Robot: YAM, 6 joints.
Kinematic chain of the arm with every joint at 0, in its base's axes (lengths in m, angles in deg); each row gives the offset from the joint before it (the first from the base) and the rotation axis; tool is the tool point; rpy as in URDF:
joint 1: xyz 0 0 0.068 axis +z
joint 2: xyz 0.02 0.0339 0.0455 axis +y
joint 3: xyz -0.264 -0.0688 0 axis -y
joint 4: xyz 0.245 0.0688 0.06 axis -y
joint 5: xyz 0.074 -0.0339 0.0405 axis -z
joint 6: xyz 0.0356 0 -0.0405 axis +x
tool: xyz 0 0 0 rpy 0 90 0
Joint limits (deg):
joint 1: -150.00..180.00
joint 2: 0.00..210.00
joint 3: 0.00..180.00
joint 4: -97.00..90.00
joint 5: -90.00..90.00
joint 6: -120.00..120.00
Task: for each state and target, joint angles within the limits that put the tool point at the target. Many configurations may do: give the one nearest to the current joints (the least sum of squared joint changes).
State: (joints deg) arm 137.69 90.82 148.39 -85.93 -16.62 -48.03
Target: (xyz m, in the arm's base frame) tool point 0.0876 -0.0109 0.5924
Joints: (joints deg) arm 173.78 61.67 159.29 -91.52 -2.17 -48.03
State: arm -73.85 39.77 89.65 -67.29 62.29 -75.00
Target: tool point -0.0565 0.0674 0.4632
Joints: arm -71.31 25.08 90.36 -71.58 63.72 -75.00
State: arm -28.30 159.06 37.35 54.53 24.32 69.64
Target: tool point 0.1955 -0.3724 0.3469
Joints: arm -60.17 106.13 73.94 66.39 26.11 69.64
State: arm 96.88 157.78 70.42 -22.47 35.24 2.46
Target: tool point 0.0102 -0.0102 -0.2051
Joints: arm 90.26 203.04 57.30 -19.38 16.57 2.46
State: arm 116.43 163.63 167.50 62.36 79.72 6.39
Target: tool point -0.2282 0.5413 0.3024
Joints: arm 115.98 163.58 162.36 42.78 63.84 6.39
